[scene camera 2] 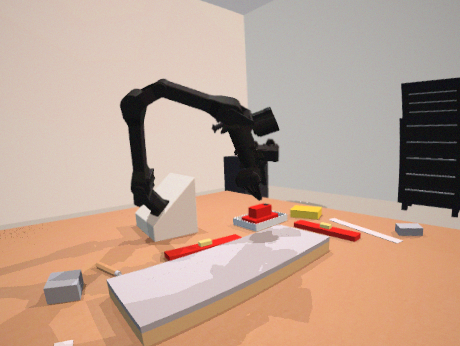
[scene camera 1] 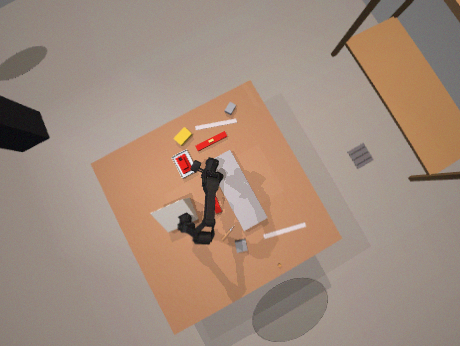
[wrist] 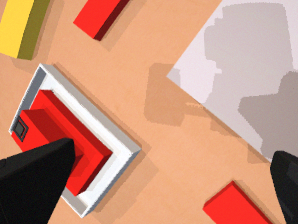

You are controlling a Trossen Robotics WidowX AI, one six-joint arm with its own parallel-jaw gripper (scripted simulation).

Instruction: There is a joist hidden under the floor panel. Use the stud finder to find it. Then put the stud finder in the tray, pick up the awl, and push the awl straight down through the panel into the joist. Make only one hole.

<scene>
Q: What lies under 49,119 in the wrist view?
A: A red stud finder.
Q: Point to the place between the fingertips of my gripper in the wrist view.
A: At 176,156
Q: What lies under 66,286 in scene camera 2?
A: A grey block.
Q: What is my gripper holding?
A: Nothing.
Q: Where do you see a white tray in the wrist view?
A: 124,150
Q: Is my gripper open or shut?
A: Open.
</scene>
